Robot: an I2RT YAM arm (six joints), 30 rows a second.
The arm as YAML. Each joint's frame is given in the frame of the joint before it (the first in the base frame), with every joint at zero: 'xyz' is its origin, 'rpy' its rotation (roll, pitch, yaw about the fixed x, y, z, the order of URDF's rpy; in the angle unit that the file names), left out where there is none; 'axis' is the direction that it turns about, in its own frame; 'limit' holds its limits. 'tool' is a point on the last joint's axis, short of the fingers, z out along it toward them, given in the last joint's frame.
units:
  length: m
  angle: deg
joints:
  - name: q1
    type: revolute
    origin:
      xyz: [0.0, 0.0, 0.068]
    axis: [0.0, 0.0, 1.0]
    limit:
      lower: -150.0
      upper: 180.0
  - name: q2
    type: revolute
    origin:
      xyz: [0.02, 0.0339, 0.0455]
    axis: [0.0, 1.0, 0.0]
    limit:
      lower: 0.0
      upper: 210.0
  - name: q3
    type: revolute
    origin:
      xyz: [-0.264, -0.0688, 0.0]
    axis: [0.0, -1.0, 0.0]
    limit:
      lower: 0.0
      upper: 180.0
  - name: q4
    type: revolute
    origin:
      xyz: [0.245, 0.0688, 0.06]
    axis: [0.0, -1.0, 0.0]
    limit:
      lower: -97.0
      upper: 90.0
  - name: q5
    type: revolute
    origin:
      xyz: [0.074, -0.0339, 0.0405]
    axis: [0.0, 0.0, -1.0]
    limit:
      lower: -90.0
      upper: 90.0
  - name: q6
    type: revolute
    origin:
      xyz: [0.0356, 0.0, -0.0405]
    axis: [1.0, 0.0, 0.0]
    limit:
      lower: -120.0
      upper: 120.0
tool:
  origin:
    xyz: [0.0, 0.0, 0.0]
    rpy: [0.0, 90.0, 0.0]
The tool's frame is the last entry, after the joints.
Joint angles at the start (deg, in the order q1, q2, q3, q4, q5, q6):
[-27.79, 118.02, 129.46, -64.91, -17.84, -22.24]
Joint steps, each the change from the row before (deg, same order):
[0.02, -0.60, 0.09, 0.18, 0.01, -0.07]
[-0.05, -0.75, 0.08, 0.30, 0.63, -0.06]
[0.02, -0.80, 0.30, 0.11, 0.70, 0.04]
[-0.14, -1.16, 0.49, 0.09, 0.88, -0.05]
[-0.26, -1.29, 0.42, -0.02, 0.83, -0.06]
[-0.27, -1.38, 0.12, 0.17, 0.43, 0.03]
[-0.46, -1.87, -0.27, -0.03, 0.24, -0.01]
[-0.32, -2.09, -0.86, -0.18, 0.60, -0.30]
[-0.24, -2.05, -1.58, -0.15, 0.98, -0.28]
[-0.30, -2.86, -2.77, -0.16, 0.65, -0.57]
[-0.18, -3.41, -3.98, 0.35, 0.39, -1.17]
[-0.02, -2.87, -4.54, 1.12, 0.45, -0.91]
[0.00, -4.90, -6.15, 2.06, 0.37, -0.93]
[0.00, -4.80, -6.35, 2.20, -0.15, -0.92]
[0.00, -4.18, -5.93, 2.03, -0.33, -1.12]
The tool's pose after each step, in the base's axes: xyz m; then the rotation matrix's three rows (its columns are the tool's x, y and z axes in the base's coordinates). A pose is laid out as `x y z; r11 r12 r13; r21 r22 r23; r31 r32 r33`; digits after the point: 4 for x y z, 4 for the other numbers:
0.3891 -0.1926 0.3723; -0.7562 -0.0087 0.6543; -0.0102 0.9999 0.0015; -0.6542 -0.0055 -0.7563
0.3862 -0.1919 0.3783; -0.7475 -0.0017 0.6643; -0.0166 0.9997 -0.0162; -0.6641 -0.0232 -0.7473
0.3828 -0.1904 0.3856; -0.7381 0.0066 0.6747; -0.0227 0.9991 -0.0347; -0.6743 -0.0409 -0.7373
0.3770 -0.1891 0.3963; -0.7238 0.0196 0.6897; -0.0312 0.9977 -0.0610; -0.6893 -0.0657 -0.7215
0.3700 -0.1881 0.4073; -0.7097 0.0347 0.7036; -0.0382 0.9954 -0.0876; -0.7034 -0.0891 -0.7052
0.3628 -0.1867 0.4175; -0.6937 0.0472 0.7187; -0.0439 0.9932 -0.1076; -0.7189 -0.1062 -0.6869
0.3526 -0.1850 0.4286; -0.6778 0.0606 0.7328; -0.0480 0.9908 -0.1263; -0.7337 -0.1207 -0.6687
0.3420 -0.1820 0.4375; -0.6696 0.0718 0.7393; -0.0554 0.9877 -0.1461; -0.7407 -0.1388 -0.6574
0.3324 -0.1791 0.4424; -0.6715 0.0849 0.7361; -0.0584 0.9842 -0.1669; -0.7387 -0.1551 -0.6559
0.3200 -0.1747 0.4458; -0.6768 0.0909 0.7306; -0.0634 0.9815 -0.1808; -0.7335 -0.1687 -0.6584
0.3071 -0.1689 0.4466; -0.6832 0.0840 0.7254; -0.0794 0.9789 -0.1881; -0.7259 -0.1862 -0.6622
0.2986 -0.1644 0.4416; -0.6929 0.0769 0.7169; -0.0906 0.9771 -0.1924; -0.7153 -0.1983 -0.6701
0.2825 -0.1554 0.4399; -0.6874 0.0725 0.7226; -0.1109 0.9729 -0.2031; -0.7177 -0.2198 -0.6607
0.2672 -0.1465 0.4349; -0.6806 0.0620 0.7301; -0.1309 0.9701 -0.2044; -0.7209 -0.2346 -0.6521
0.2544 -0.1388 0.4270; -0.6766 0.0460 0.7349; -0.1521 0.9678 -0.2007; -0.7205 -0.2476 -0.6478

